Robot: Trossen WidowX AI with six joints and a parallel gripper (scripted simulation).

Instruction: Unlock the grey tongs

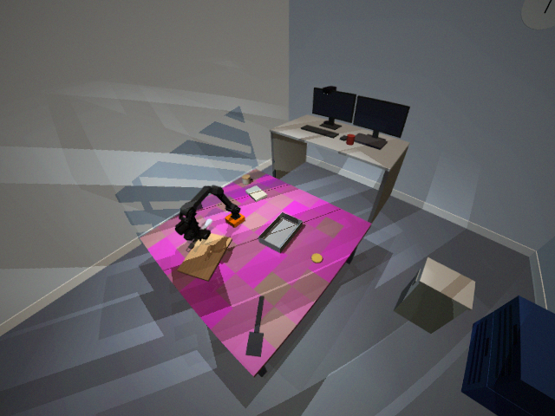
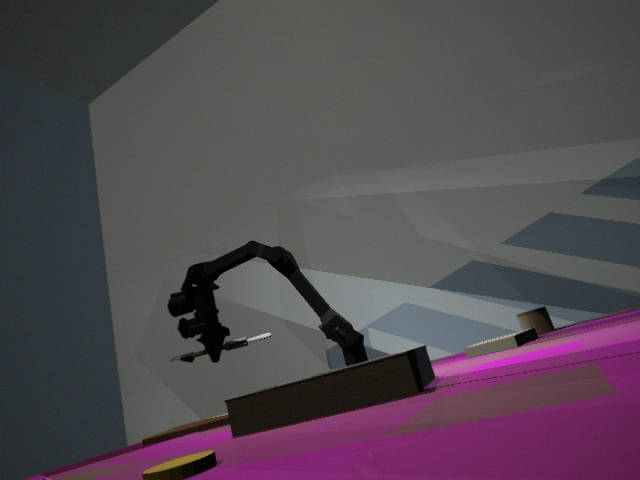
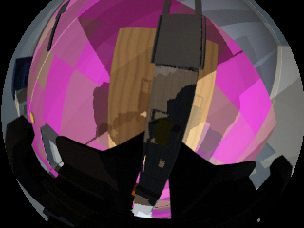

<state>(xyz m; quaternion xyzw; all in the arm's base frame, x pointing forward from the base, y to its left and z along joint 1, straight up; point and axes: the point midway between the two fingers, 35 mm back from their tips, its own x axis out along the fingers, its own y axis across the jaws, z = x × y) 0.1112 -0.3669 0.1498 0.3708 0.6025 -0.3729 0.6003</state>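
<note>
My gripper tip is 15 cm above the wooden board. From my gripper tip the other things lie so: yellow disc (57 cm ahead, 49 cm to the left, 15 cm below); white pad (70 cm to the left, 24 cm behind, 14 cm below); black spatula-like tool (61 cm ahead, 15 cm below, 8 cm to the right).
</note>
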